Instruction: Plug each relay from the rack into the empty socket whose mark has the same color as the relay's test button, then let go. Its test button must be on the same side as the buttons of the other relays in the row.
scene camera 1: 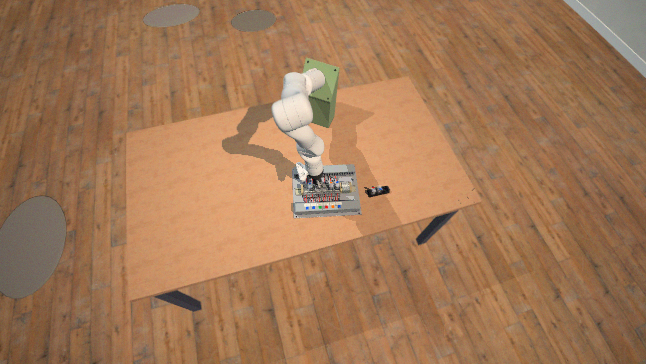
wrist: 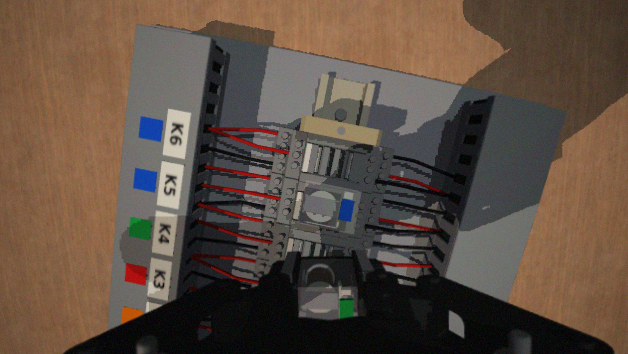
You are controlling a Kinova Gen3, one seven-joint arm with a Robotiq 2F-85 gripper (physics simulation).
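Where they show: gripper, fingertip midpoint: (scene camera 1: 317, 184) (wrist: 326, 268); arm's base, link origin: (scene camera 1: 316, 79).
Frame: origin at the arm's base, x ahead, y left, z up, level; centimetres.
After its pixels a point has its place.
My gripper (scene camera 1: 318, 182) @(x 35.2, y -29.3, z -22.3 cm) (wrist: 326, 268) @(x 35.2, y -29.3, z -22.3 cm) is shut on a clear relay (wrist: 320, 300) @(x 35.6, y -29.4, z -19.3 cm) with a green test button, at the right in the wrist view. It is over the socket row; the gap below the relay is hidden. The partly covered K4 socket (wrist: 306, 247) @(x 36.2, y -30.0, z -24.9 cm) shows slots just ahead of it, in line with the green mark (wrist: 140, 228) @(x 44.3, y -35.6, z -23.8 cm). A relay (wrist: 320, 206) @(x 33.9, y -32.8, z -21.1 cm) with a blue button, also at the right, sits in the K5 socket. The K6 socket (wrist: 327, 161) @(x 32.7, y -34.2, z -24.9 cm), with a blue mark (wrist: 151, 129) @(x 40.7, y -40.3, z -23.8 cm), is empty. The black rack (scene camera 1: 385, 190) @(x 57.3, y -3.8, z -27.9 cm) holds small relays, too small to tell apart.
The grey panel (scene camera 1: 355, 201) (wrist: 290, 75) @(x 32.5, y -40.1, z -27.8 cm) lies on the table (scene camera 1: 210, 210) @(x 10.7, y -74.5, z -28.1 cm). Red and black wires run from the sockets to the slotted ducts (wrist: 215, 90) @(x 37.1, y -41.2, z -26.5 cm) on both sides. A beige end stop (wrist: 360, 134) @(x 30.4, y -34.8, z -24.0 cm) stands beyond K6. The rack stands right of the panel in the scene view.
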